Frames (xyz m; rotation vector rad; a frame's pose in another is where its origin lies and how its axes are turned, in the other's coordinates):
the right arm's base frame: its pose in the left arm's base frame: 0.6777 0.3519 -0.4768 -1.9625 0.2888 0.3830
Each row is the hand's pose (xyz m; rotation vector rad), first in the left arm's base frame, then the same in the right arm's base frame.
Working: the left arm's base frame: its pose in the right arm's base frame: -0.8002 -0.0053 -0.4124 1.9625 -0.2888 -0.3830

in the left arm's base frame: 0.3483 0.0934 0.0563 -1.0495 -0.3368 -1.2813
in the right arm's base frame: -0.5049 -0.2191 -0.3958 0.7885 0.8751 -1.3464
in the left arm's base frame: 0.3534 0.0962 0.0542 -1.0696 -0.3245 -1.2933
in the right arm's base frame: -0.4994 -0.2204 -0.3931 0.7680 0.8930 -1.3379
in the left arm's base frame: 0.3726 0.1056 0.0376 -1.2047 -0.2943 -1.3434
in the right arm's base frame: -0.4755 -0.2174 -0.3807 0.6253 0.9580 -1.3101
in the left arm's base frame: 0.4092 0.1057 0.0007 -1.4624 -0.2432 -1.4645
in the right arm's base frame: -0.4274 -0.2001 -0.3715 0.3402 1.0914 -1.2684
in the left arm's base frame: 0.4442 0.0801 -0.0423 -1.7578 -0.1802 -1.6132
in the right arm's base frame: -0.3776 -0.1668 -0.3831 0.0047 1.2380 -1.2116
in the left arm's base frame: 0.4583 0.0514 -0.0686 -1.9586 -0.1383 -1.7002
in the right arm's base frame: -0.3535 -0.1384 -0.4012 -0.2218 1.3164 -1.1632
